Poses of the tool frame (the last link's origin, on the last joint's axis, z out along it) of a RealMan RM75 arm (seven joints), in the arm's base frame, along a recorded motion.
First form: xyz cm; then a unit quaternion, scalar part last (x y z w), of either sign.
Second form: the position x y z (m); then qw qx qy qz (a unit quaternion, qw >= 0). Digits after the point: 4 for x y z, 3 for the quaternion.
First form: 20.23 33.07 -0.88 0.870 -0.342 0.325 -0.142
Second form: 0.2023 0.3307 -0.0088 0.142 -0.870 0.342 -0.325
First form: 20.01 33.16 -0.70 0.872 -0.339 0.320 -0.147
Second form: 0.2001 0.3316 -0.0070 0.147 -0.872 0.339 -0.320
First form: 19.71 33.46 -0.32 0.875 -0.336 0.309 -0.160
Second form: 0.1971 0.3346 -0.0032 0.160 -0.875 0.336 -0.309
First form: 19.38 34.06 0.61 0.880 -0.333 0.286 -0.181
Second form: 0.1938 0.3406 0.0061 0.181 -0.880 0.333 -0.286
